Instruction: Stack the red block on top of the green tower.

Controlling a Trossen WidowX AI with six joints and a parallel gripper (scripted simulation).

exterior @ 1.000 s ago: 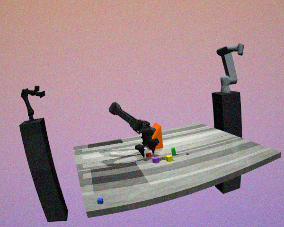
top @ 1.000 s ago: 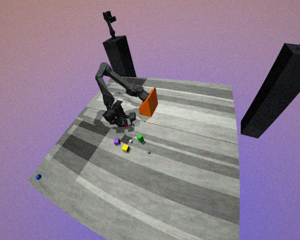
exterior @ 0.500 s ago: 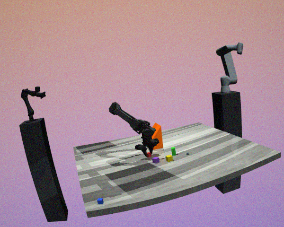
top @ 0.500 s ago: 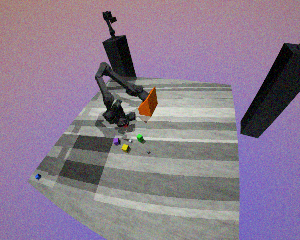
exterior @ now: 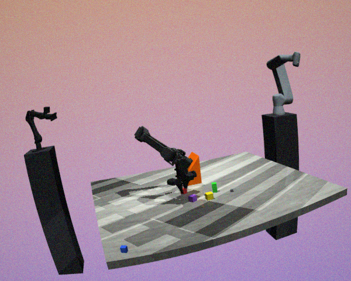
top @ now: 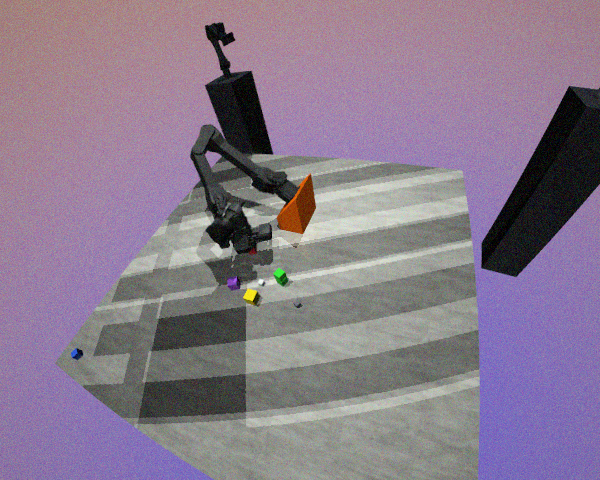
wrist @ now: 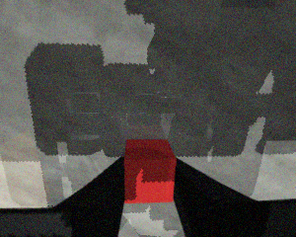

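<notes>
My gripper tip is 11 cm short of the white cube and 10 cm to the right of it. The rest, counted from my gripper tip: red block 1 cm above; purple cube 15 cm ahead, 2 cm to the left, 1 cm above; yellow cube 17 cm ahead, 11 cm to the left, 1 cm above.
</notes>
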